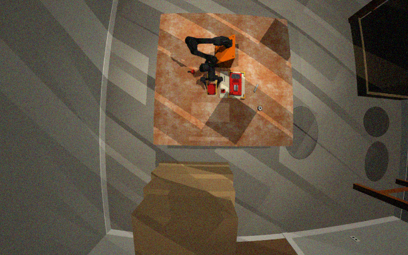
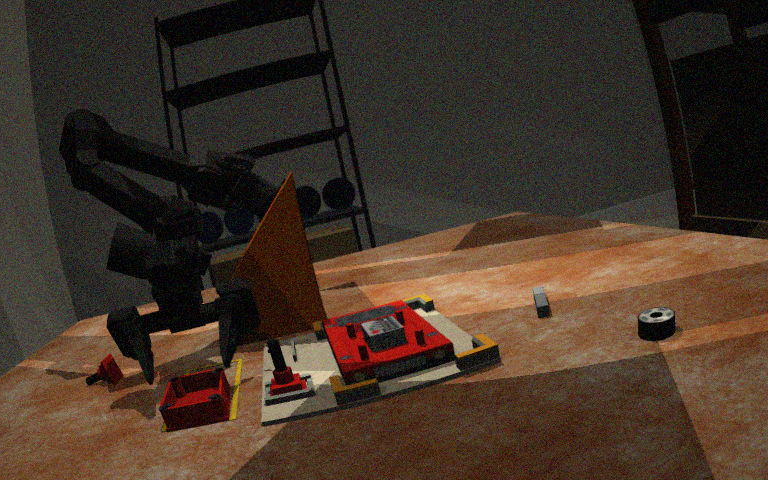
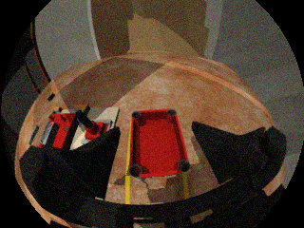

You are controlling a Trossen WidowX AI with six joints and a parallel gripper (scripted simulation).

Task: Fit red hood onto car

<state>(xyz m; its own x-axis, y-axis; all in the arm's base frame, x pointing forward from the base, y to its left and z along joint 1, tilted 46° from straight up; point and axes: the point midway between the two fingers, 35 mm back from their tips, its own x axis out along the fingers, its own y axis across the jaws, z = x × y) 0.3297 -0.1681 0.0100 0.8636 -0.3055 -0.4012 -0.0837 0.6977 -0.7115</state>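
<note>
Right now the red hood is 1 cm behind my gripper tip and 3 cm below it. Also, from my gripper tip: grey bar: 5 cm behind, 41 cm to the left, 4 cm below; grey engine block: 3 cm behind, 22 cm to the left, 2 cm below; black post: 1 cm ahead, 10 cm to the left, 1 cm below.
</note>
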